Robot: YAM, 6 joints.
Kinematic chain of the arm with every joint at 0, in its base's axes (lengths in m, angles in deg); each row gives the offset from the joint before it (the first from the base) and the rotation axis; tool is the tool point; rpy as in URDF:
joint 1: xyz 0 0 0.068 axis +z
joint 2: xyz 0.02 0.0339 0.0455 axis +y
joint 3: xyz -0.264 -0.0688 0 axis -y
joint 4: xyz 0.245 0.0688 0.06 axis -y
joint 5: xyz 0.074 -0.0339 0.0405 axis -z
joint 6: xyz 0.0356 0 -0.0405 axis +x
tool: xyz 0 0 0 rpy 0 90 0
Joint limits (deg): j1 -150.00..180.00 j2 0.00..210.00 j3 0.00..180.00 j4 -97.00..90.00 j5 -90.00..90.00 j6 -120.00..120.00
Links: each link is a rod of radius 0.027 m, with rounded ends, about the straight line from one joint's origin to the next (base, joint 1, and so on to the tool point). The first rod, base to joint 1, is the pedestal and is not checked.
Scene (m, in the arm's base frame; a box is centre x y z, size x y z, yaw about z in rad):
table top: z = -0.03
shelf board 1: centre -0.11 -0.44 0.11 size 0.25 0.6 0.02 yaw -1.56
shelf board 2: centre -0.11 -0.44 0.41 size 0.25 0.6 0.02 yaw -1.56
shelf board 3: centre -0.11 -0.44 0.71 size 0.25 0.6 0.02 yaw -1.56
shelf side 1: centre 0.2 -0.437 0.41 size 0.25 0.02 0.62 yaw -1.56
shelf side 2: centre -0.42 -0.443 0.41 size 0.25 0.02 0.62 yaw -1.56
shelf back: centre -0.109 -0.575 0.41 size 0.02 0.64 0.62 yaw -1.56
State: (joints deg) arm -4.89 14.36 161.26 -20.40 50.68 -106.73
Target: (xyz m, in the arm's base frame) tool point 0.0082 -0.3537 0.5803
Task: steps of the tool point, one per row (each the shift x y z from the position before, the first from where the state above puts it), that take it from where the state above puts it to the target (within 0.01 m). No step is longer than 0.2 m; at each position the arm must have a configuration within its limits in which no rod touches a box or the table.
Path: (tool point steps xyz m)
1: 0.0880 0.0830 0.1316
2: 0.1242 0.0354 0.1069
3: 0.1353 -0.0222 0.0753
4: 0.1192 -0.0780 0.0388
5: 0.0797 -0.1199 -0.0001
6: 0.0253 -0.1387 -0.0385
7: -0.0319 -0.1311 -0.0738

